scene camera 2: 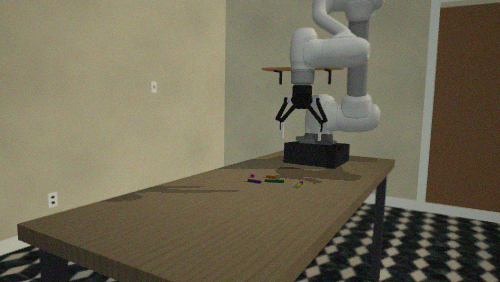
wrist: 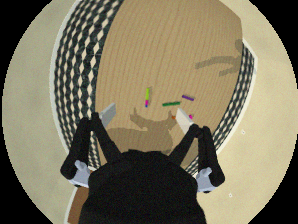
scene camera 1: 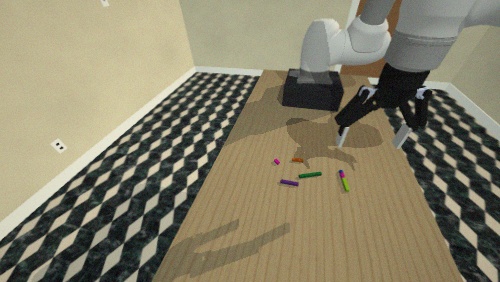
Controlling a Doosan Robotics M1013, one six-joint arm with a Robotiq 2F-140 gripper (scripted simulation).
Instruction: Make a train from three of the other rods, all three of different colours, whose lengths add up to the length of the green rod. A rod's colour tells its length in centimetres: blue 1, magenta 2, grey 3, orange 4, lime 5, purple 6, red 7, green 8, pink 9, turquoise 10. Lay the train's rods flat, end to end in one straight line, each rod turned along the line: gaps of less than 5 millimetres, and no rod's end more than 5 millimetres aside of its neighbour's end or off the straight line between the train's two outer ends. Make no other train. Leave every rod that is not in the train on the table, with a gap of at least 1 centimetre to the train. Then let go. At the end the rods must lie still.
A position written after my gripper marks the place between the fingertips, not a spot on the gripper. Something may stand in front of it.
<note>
In view: my gripper (scene camera 1: 366,144).
My gripper is seen too in scene camera 2 (scene camera 2: 300,139) and in the wrist view (wrist: 146,110).
</note>
